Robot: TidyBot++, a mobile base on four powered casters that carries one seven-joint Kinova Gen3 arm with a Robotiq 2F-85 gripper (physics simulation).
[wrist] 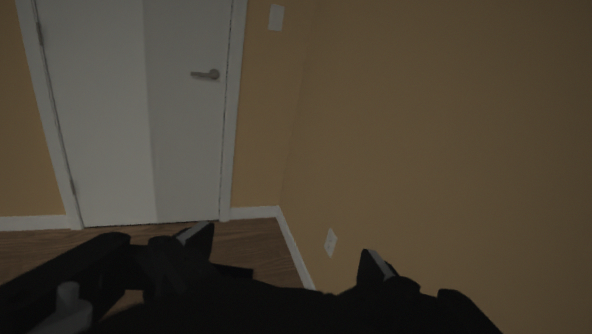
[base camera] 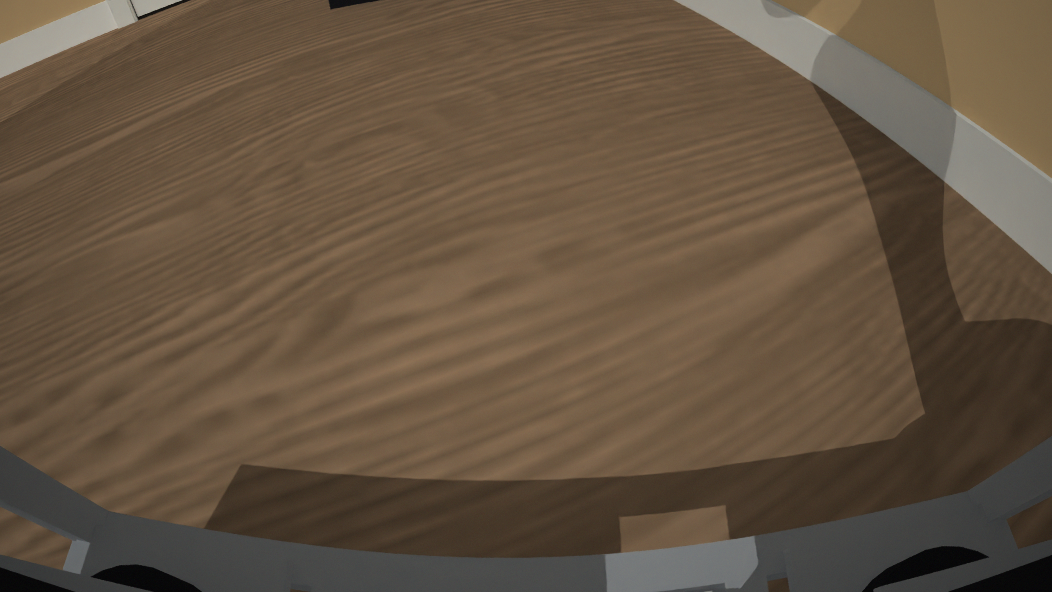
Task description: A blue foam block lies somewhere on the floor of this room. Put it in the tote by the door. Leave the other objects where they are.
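Places are measured from the arm's base along level axes (x left, y back, z up), in metres.
Where they show: gripper, fingertip midpoint: (wrist: 285, 252).
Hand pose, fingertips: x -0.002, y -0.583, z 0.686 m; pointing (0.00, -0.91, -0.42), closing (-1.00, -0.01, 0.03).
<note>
After its pixels a point has its place.
My gripper (wrist: 285, 252) @(x -0.002, y -0.583, z 0.686 m) is open, with its two dark fingertips wide apart and nothing seen between them. It is raised above the floor and faces the door and the right-hand wall. A black, low object (base camera: 353, 2) @(x 0.351, y -1.188, z -0.391 m) (wrist: 236, 271) @(x 0.206, y -1.400, z -0.327 m) stands on the floor near the door; it is cut off by the top edge of the base camera view and partly hidden behind the left finger in the wrist view. It may be the tote, but too little of it shows to tell. The blue foam block does not show in either view.
A white door (wrist: 107, 115) @(x 0.947, y -1.589, z 0.289 m) with a lever handle (wrist: 205, 74) @(x 0.520, y -1.729, z 0.531 m) stands at the back left. A tan wall (wrist: 425, 125) @(x -0.296, y -1.162, z 0.636 m) (base camera: 1007, 66) @(x -0.563, y -0.574, z -0.225 m) with a white baseboard (base camera: 890, 95) @(x -0.499, y -0.683, z -0.339 m) (wrist: 295, 247) @(x -0.069, y -1.639, z -0.312 m) runs along the right. The arm's shadow falls on the wooden floor (base camera: 478, 257) @(x 0.045, y -0.432, z -0.396 m) at the right.
</note>
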